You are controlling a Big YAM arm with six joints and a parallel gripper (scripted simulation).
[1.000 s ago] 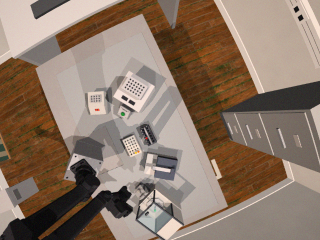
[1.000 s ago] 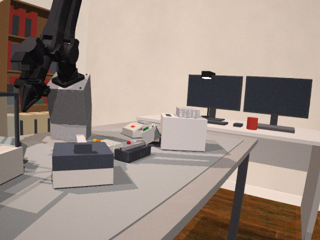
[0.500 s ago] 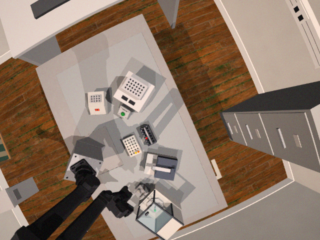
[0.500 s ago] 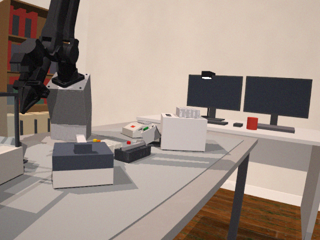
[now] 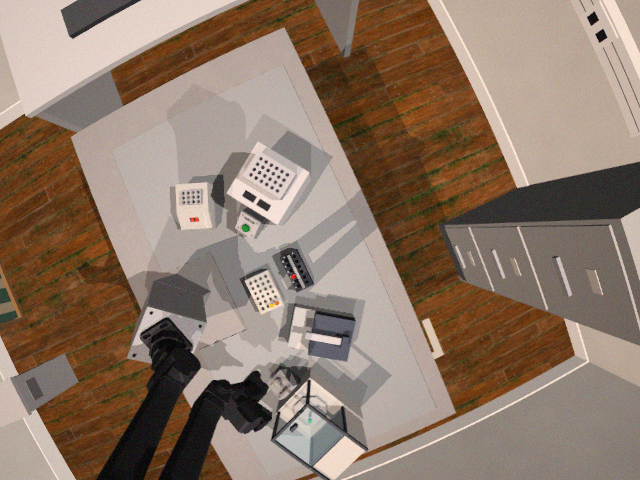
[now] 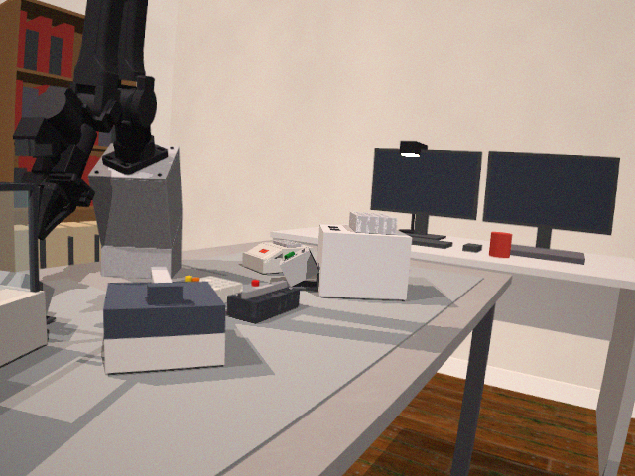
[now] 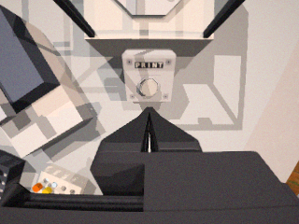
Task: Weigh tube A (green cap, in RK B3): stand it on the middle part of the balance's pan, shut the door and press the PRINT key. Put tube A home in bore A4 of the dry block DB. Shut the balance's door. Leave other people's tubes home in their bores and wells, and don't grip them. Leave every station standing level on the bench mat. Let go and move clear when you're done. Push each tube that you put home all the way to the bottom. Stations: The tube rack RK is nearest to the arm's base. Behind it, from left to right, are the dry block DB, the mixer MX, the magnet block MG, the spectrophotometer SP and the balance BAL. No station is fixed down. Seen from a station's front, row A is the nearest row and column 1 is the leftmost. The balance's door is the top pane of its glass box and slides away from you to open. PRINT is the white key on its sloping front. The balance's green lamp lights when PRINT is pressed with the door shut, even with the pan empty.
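Now: the white print key 10 mm ahead of my hand, 30 mm to the right of it and 60 mm below it. From my hand the other things lie so: spectrophotometer (230 mm ahead, 30 mm to the left, 60 mm below); tinted glass pane (40 mm ahead, 150 mm to the right, 80 mm above); pale pan (50 mm ahead, 170 mm to the right, 50 mm below).
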